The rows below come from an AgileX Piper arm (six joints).
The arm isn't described. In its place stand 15 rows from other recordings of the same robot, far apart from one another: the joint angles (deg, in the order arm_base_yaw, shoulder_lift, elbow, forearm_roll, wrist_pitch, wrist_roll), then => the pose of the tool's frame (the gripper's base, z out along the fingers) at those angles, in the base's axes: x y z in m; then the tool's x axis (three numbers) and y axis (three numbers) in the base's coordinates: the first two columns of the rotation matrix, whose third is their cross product.
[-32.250 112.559 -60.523 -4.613 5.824 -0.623] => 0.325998 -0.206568 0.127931 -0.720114 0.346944 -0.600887 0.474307 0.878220 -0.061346
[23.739 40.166 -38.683 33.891 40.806 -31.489] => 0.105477 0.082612 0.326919 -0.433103 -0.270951 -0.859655 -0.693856 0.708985 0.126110
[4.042 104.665 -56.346 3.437 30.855 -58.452] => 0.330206 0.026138 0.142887 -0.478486 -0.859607 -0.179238 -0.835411 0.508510 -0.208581
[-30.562 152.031 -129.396 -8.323 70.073 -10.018] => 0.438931 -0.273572 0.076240 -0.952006 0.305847 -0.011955 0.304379 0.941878 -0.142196
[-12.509 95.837 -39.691 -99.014 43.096 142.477] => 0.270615 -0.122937 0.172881 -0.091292 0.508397 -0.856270 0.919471 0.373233 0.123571
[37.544 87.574 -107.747 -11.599 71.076 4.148] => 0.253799 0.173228 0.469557 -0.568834 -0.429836 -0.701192 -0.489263 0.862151 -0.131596
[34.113 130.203 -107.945 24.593 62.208 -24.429] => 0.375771 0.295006 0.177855 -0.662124 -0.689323 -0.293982 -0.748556 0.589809 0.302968
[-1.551 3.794 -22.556 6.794 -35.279 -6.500] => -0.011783 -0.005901 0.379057 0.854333 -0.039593 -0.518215 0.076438 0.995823 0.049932
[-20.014 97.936 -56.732 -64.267 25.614 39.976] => 0.315484 -0.152630 0.204729 -0.856488 -0.053638 -0.513372 0.259513 0.814992 -0.518113
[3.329 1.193 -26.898 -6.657 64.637 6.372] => -0.001383 -0.009629 0.264089 -0.552316 0.028861 -0.833135 0.063097 0.997981 -0.007258
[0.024 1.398 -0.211 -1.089 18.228 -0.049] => 0.055493 -0.000518 0.184435 -0.249009 -0.019011 -0.968315 0.000631 0.999804 -0.019792
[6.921 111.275 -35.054 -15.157 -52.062 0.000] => 0.318948 0.057619 0.111139 -0.286386 -0.196694 -0.937707 -0.362057 0.928350 -0.084155
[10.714 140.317 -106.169 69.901 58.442 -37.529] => 0.478043 0.164560 0.124188 -0.955497 0.002855 -0.294988 -0.247725 0.535198 0.807586
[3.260 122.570 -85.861 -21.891 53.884 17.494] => 0.420090 -0.003525 0.140872 -0.990884 0.013006 -0.134089 0.051825 0.955533 -0.290294
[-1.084 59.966 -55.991 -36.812 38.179 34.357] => 0.214052 -0.037760 0.369511 -0.493631 0.072332 -0.866658 0.368735 0.919935 -0.133246
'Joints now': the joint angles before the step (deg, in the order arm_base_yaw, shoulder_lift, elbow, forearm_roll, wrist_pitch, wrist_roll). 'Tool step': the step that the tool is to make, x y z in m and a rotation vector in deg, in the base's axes. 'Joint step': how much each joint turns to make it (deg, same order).
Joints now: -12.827 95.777 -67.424 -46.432 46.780 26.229
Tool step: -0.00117 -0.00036 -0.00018 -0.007 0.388 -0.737
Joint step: -0.001 0.000 0.001 0.004 0.775 0.298
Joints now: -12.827 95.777 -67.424 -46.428 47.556 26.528
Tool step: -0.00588 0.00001 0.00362 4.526 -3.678 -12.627
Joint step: -0.001 0.000 -1.575 3.465 6.078 9.790
